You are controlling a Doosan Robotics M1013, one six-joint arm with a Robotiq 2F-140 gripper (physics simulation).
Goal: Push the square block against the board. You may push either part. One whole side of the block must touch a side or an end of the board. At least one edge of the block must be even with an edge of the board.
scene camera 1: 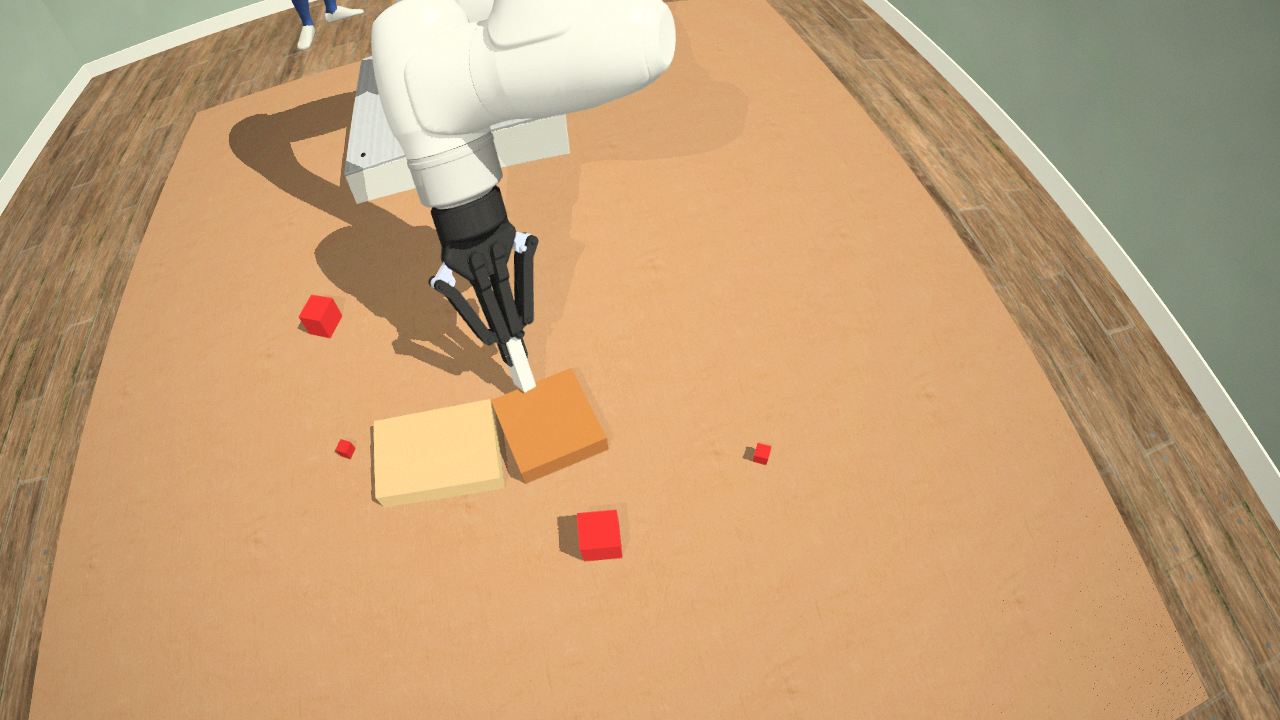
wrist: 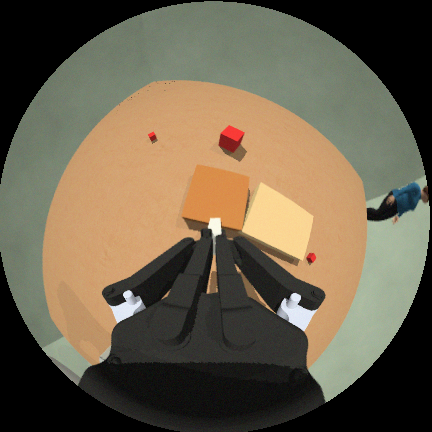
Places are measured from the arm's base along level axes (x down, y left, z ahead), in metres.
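Where they show: gripper, fingertip midpoint: [scene camera 1: 525, 385] [wrist: 214, 225].
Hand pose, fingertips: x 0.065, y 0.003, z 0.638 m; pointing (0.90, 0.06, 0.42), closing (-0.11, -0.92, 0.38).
Observation:
Each offset is from my fingertips to the top centre of the thing.
The orange square block {dz +0.051, dx -0.002, dy +0.016 m} [scene camera 1: 550, 422] [wrist: 217, 195] lies flat, right of the pale yellow board {dz +0.054, dx -0.002, dy -0.120 m} [scene camera 1: 436, 449] [wrist: 280, 222] in the scene view. Their back corners nearest the robot meet or nearly meet. The block is turned relative to the board, so a narrow wedge-shaped gap opens between their facing sides towards the front. My gripper [scene camera 1: 520, 365] [wrist: 214, 225] is shut, its white tips together and pointing down. The tips are at the block's back side, near the middle of that side. They look in contact, but the exact contact is hard to tell.
Larger red cubes lie in front of the block {dz +0.197, dx -0.014, dy +0.039 m} [scene camera 1: 598, 535] [wrist: 231, 139] and at the back left [scene camera 1: 320, 316]. Small red cubes lie left of the board [scene camera 1: 345, 448] [wrist: 311, 258] and far right [scene camera 1: 761, 454] [wrist: 152, 136]. The robot's base plate [scene camera 1: 380, 179] is behind.

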